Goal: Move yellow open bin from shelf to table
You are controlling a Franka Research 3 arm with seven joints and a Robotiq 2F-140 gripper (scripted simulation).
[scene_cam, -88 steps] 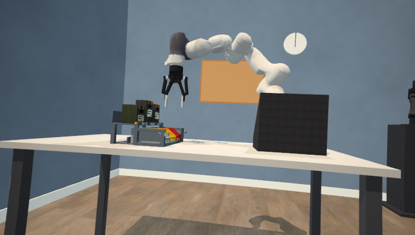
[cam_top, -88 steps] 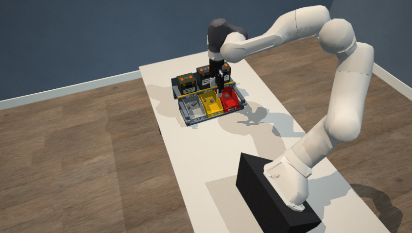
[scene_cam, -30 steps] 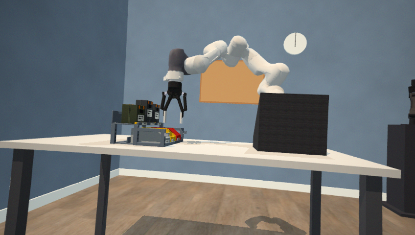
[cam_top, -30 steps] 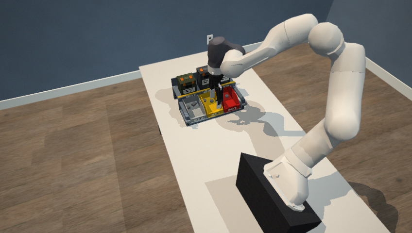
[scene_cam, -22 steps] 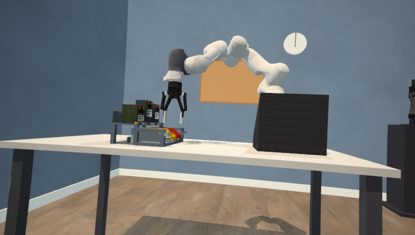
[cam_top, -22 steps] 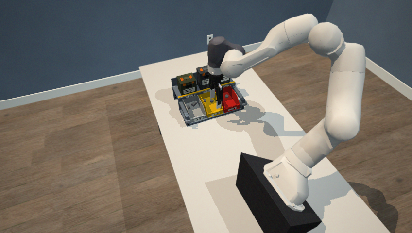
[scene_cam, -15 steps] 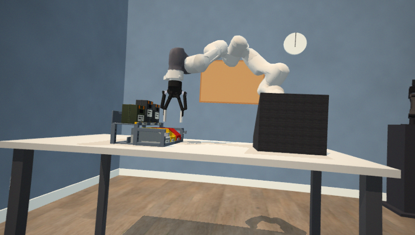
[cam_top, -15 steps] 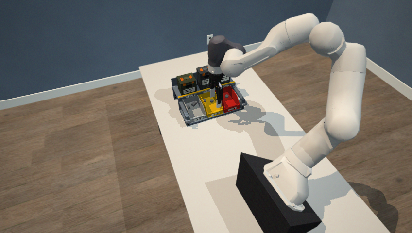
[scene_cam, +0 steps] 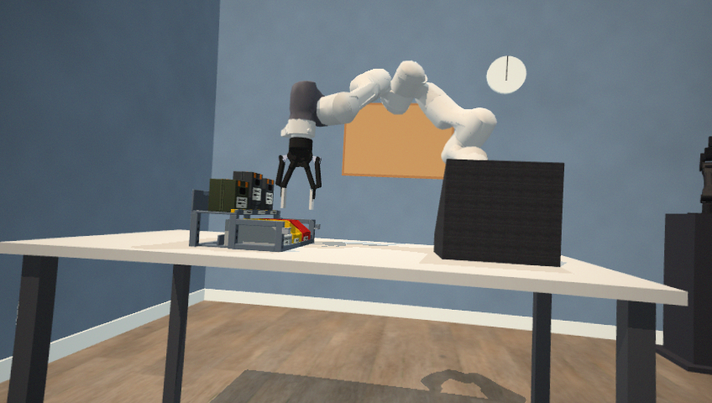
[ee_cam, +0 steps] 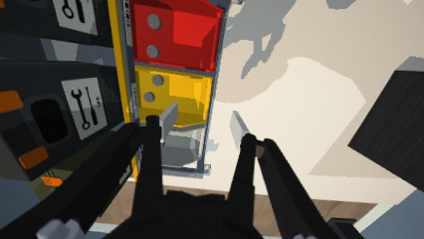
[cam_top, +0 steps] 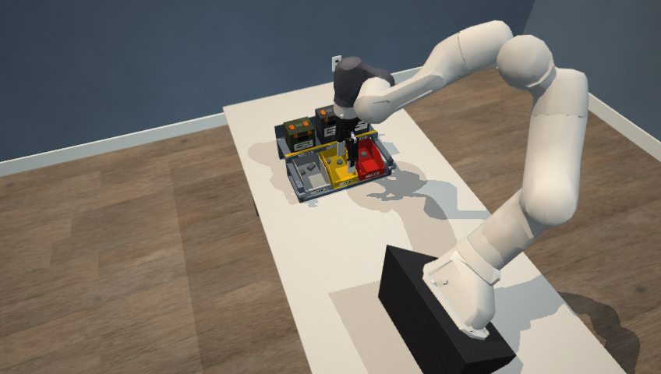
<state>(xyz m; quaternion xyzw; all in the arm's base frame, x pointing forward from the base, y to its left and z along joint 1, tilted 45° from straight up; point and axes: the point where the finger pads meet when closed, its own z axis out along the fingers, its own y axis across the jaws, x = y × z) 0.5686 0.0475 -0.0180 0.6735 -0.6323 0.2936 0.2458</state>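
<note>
My hand is 80 mm short of the yellow open bin and 100 mm above it. Round my hand: grey bin: 80 mm ahead, 110 mm to the left, 100 mm below; red bin: 80 mm ahead, 110 mm to the right, 100 mm below.
</note>
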